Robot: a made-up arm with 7 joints.
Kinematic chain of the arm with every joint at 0, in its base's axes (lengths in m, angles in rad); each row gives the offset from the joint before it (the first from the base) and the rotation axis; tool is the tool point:
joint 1: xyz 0 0 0 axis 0 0.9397 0.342
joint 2: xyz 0 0 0 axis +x
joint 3: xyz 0 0 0 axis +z
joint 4: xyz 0.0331 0 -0.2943 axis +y
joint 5: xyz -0.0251 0 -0.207 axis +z
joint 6: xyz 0 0 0 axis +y
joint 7: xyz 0 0 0 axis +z
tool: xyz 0 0 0
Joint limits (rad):
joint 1: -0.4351..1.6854
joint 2: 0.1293..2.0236
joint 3: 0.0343..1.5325
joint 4: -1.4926..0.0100
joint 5: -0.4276..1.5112
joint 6: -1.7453..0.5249
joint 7: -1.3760..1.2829
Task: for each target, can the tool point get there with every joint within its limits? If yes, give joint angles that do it. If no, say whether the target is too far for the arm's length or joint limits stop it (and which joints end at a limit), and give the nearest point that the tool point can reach.
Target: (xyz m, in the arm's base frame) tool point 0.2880 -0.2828 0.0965
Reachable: no: joint limits stop it (at a limit: joint 1, joint 2, joint 3, joint 4) | nearest point 0.3540 0.0066 -0.2088 | short by 0.426 m
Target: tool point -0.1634 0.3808 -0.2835
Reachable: yes | joints 0.5073 0.7292 1.0359 -0.4362 -0.2065 -1.1835 0.6032
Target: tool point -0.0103 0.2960 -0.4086
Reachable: yes | joints 0.1368 0.6005 0.2469 -0.2389 0.8634 0.0960 -0.6812
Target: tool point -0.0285 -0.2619 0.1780
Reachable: no: joint limits stop it (at a limit: joint 2, joint 3, joint 4) | nearest point -0.0299 0.1984 0.3588 | short by 0.494 m
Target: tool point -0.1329 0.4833 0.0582
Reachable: yes | joints 0.9256 1.4770 1.3940 -0.1915 -0.1707 -0.6672 -0.9646
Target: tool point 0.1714 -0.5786 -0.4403
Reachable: no: too far | nearest point 0.2527 0.0435 -0.4346 | short by 0.627 m
